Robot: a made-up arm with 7 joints.
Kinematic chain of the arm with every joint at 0, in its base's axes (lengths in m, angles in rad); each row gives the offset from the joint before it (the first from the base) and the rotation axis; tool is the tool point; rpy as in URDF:
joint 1: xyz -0.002 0.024 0.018 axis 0 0.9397 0.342
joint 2: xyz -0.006 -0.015 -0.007 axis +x
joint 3: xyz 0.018 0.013 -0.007 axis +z
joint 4: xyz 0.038 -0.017 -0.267 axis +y
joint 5: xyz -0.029 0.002 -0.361 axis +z
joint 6: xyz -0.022 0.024 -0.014 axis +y
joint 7: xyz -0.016 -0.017 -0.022 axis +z
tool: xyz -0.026 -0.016 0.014 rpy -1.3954 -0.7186 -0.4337
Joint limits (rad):
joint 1: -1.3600..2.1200
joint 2: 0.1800..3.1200
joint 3: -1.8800..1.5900
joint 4: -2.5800..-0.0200
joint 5: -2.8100..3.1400
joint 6: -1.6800..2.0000
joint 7: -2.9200..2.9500
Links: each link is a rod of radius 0.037 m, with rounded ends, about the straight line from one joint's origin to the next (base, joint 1, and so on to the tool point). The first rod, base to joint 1, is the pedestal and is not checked.
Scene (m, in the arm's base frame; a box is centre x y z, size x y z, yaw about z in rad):
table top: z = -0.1
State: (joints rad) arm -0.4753 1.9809 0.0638 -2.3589 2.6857 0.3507 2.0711
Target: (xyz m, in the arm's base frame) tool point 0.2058 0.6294 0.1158
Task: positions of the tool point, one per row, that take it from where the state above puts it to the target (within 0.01 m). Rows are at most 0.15 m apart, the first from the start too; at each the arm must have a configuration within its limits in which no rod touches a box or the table.
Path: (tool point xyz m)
1: 0.3495 0.0365 0.2101
2: 0.3958 0.1359 0.2296
3: 0.4169 0.2480 0.2305
4: 0.4085 0.3633 0.2149
5: 0.3689 0.4715 0.1867
6: 0.2998 0.5630 0.1517
7: 0.2058 0.6294 0.1158

